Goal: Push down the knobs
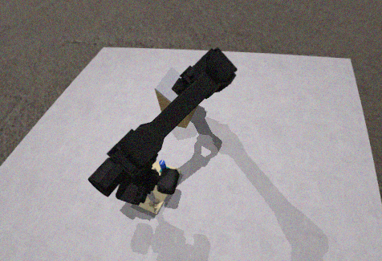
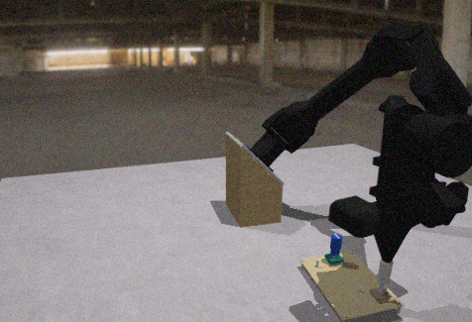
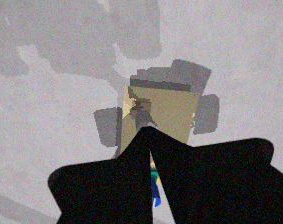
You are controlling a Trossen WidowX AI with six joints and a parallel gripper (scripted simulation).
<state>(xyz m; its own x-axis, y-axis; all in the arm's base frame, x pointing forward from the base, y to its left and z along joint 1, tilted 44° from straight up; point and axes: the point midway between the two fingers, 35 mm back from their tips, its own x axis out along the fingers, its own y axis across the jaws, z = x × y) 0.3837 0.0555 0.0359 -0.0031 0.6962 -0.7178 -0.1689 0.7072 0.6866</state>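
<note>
The blue knob is 11 cm behind my gripper tip, 2 cm to the right of it and 2 cm below it. From my gripper tip the other things lie so: grey knob: 2 cm below.
</note>
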